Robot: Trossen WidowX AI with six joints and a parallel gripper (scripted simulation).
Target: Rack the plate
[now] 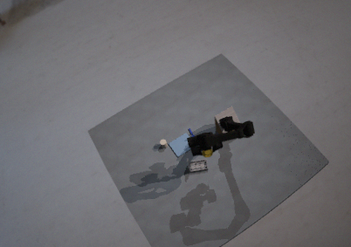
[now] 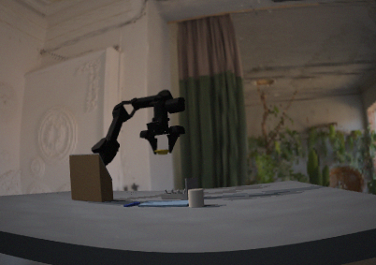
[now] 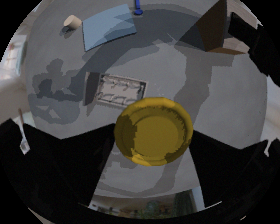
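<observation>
My gripper tip is now 7 cm short of the dish rack, 3 cm to the left of it and 16 cm above it. Round my gripper tip: yellow plate (1 cm above); then cup (21 cm ahead, 29 cm to the right, 16 cm below).
</observation>
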